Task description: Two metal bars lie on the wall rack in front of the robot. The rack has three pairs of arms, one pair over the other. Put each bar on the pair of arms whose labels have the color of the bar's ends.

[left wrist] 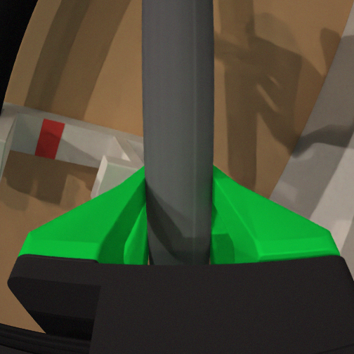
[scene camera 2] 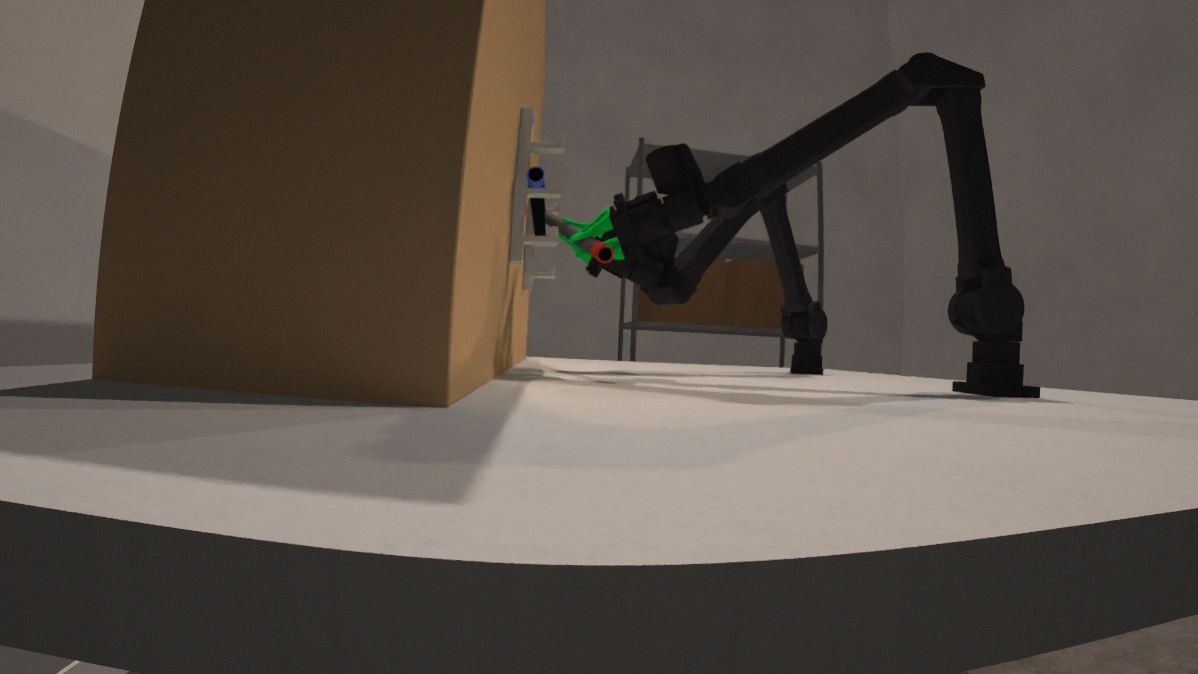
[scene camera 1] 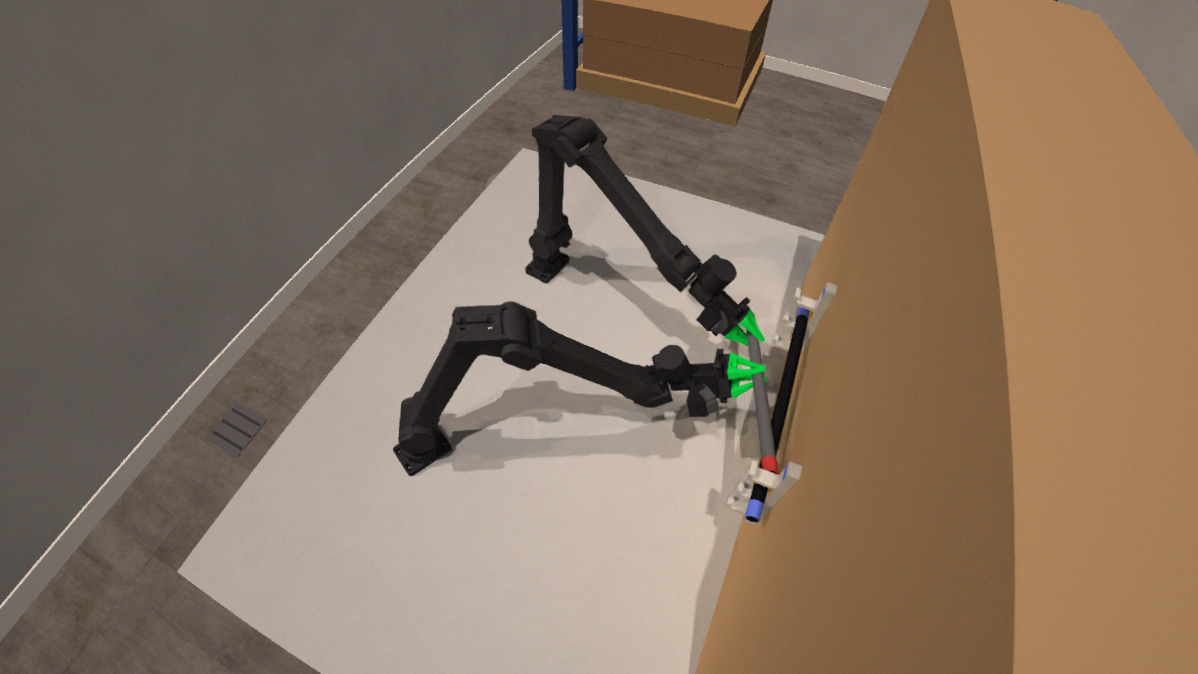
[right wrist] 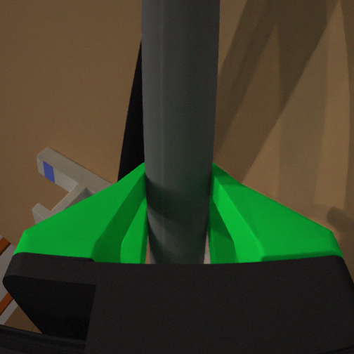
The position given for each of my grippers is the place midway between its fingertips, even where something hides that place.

In view: my left gripper (scene camera 2: 572, 247), my right gripper (scene camera 1: 766, 374), a grey bar (left wrist: 177, 51), a black bar (scene camera 1: 779, 414) and a brown wall panel (scene camera 2: 320, 206).
The grey bar shows as well in the right wrist view (right wrist: 179, 53). The black bar shows as well in scene camera 2 (scene camera 2: 537, 204) and in the right wrist view (right wrist: 132, 154). My left gripper is seen too in the left wrist view (left wrist: 178, 176) and in scene camera 1 (scene camera 1: 759, 344).
